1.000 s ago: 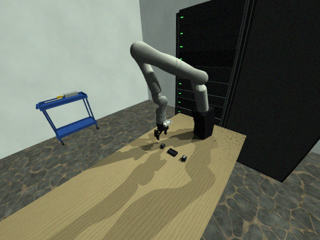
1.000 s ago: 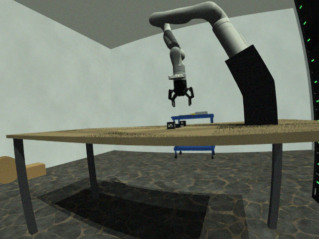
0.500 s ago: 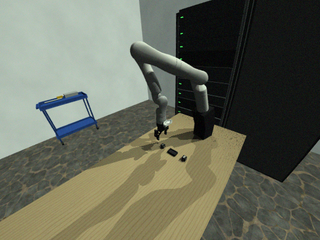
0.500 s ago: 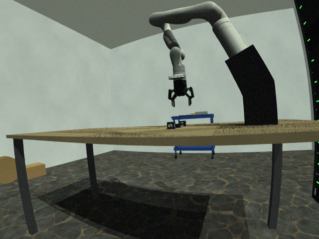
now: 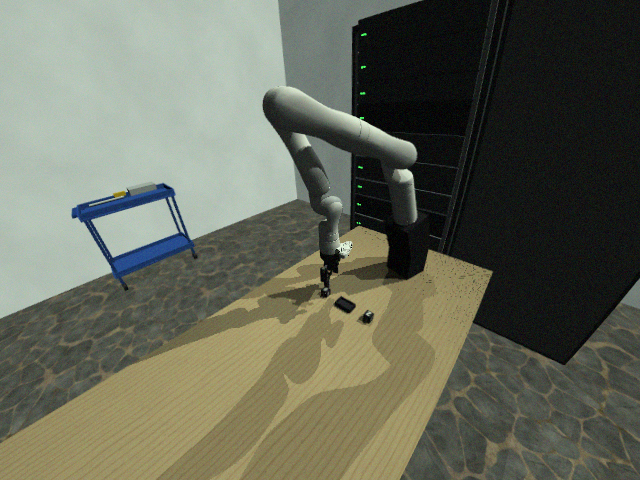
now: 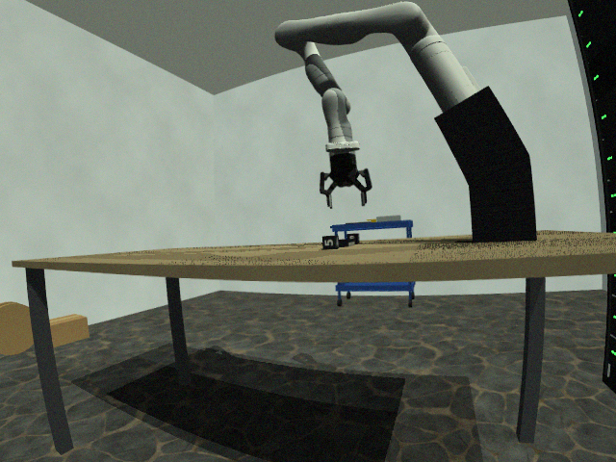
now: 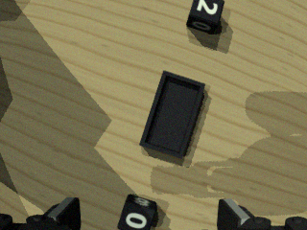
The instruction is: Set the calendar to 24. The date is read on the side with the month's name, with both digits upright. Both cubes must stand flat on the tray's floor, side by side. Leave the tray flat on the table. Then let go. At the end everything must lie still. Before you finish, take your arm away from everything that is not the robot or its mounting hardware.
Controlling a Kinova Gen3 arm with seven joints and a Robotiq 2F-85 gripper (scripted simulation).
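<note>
Right now my hand is 30 mm short of the black date cube, 170 mm to the right of it and 100 mm above it. The rest, counted from my hand: black tray (10 mm ahead, 70 mm to the left, 100 mm below); then black cube (10 mm behind, 40 mm to the right, 100 mm below).
</note>
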